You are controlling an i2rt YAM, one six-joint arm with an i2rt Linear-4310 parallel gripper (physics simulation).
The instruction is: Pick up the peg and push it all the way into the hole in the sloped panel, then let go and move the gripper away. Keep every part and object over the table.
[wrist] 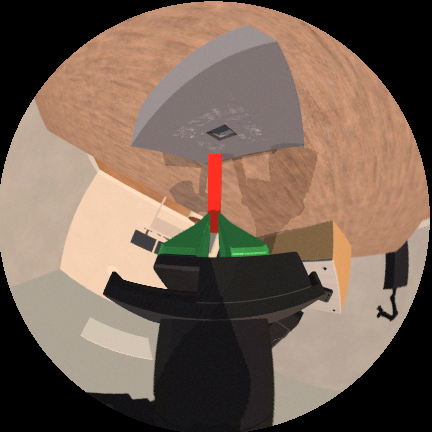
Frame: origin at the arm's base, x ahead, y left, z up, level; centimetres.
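Seen in the pictures: gripper, fingertip midpoint: (213, 217).
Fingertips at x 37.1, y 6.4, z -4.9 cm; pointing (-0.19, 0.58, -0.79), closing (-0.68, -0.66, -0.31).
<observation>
A point is followed by its place in that frame.
The red peg (214, 182) {z -7.5, x 39.4, y 5.0 cm} stands out between the green fingertips of my gripper (213, 217) {z -4.9, x 37.1, y 6.3 cm} in the wrist view. The gripper is shut on the peg, which points away from the fingers toward the panel. The grey sloped panel (260, 90) is at the top middle, beyond the peg's far end. Its dark, four-sided hole (221, 132) {z -10.8, x 42.1, y 2.8 cm} lies a little above and right of the peg's tip in the picture. The peg's tip shows outside the hole. The gap in depth between tip and panel is hard to tell.
The brown wooden table top (360, 150) {z -15.7, x 32.5, y -11.7 cm} lies around and under the panel, with dark shadows on it below the panel. A box-like block (305, 242) {z -11.3, x 10.1, y 0.8 cm} with a tan side and a white side stands at the lower right. The table's edge shows at the left.
</observation>
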